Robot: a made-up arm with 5 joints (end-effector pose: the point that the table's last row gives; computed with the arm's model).
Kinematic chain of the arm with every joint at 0, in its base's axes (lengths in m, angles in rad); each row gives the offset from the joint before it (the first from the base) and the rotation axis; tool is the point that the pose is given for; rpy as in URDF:
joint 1: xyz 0.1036 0 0.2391 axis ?
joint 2: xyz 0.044 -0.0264 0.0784 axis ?
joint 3: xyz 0.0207 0 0.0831 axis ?
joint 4: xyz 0.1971 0 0.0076 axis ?
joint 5: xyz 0.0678 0.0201 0 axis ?
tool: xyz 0 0 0 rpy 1.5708 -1.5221 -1.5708
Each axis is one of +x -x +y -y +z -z.
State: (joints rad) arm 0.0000 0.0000 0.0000 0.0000 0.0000
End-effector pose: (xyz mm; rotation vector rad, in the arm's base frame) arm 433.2 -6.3 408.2 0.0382 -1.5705 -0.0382
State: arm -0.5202 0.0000 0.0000 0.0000 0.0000
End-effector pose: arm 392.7 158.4 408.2 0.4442 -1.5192 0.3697
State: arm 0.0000 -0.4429 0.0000 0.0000 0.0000
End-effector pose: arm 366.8 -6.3 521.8 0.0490 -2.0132 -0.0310
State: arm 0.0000 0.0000 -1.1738 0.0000 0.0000
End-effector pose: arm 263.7 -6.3 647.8 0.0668 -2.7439 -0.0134
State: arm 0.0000 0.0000 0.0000 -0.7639 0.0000
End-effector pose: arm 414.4 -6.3 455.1 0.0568 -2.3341 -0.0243
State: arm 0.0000 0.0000 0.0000 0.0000 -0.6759
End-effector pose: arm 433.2 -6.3 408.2 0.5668 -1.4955 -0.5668
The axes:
joint 1: -z
joint 2: +y
joint 3: +y
joint 4: +y
joint 5: -x

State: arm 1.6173 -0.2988 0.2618 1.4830 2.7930
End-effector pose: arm 85.9 -243.9 350.6 -0.1079 0.0754 1.1255
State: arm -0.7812 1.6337 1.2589 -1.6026 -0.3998
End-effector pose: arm 76.3 -36.0 170.5 0.1627 -0.2304 0.3305
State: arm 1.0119 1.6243 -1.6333 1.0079 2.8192
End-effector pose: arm 288.9 -308.2 244.7 -0.6176 0.2050 1.7050
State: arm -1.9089 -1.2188 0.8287 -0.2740 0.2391
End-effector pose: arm 41.2 196.4 489.4 1.8850 -1.6253 1.0516
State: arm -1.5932 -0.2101 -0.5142 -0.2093 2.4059
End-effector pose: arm 104.7 229.9 593.9 1.0326 2.5703 -0.8399
